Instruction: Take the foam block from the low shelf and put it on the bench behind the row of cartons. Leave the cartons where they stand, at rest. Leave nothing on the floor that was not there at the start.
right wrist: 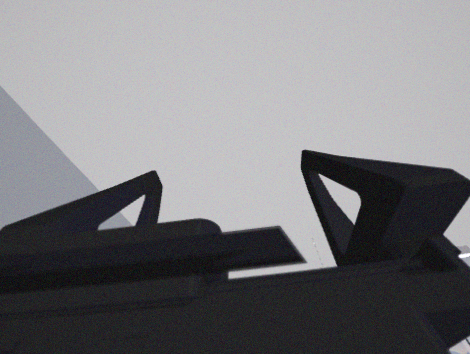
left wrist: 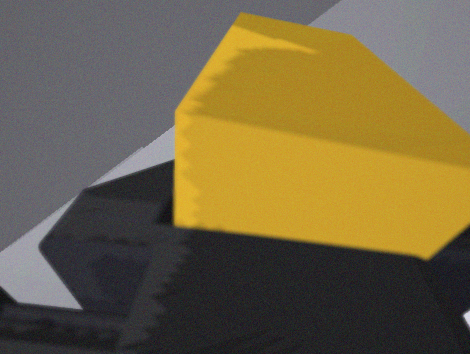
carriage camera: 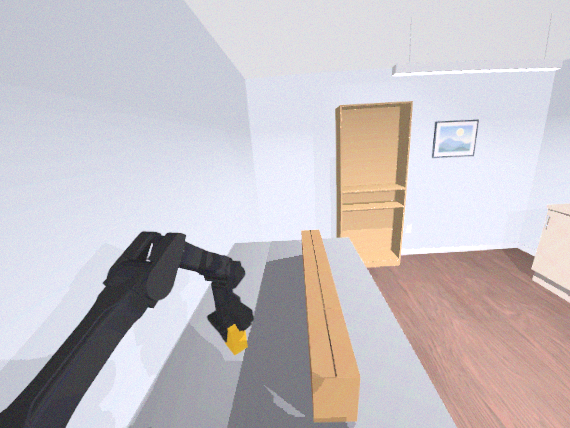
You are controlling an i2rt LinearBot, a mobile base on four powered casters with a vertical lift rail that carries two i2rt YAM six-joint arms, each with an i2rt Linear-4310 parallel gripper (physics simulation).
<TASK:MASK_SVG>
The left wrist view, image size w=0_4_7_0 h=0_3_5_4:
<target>my left gripper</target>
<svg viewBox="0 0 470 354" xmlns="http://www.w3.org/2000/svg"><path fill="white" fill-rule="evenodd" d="M0 286L0 354L470 354L470 326L463 316L470 311L470 224L427 260L412 254L256 234L174 226L175 159L83 189L39 243L40 253L83 310L19 303Z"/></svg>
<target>yellow foam block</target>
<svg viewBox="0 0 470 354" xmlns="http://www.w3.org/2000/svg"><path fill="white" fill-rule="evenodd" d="M175 111L174 226L256 234L412 254L427 260L470 224L470 134L353 35L241 12Z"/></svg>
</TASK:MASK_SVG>
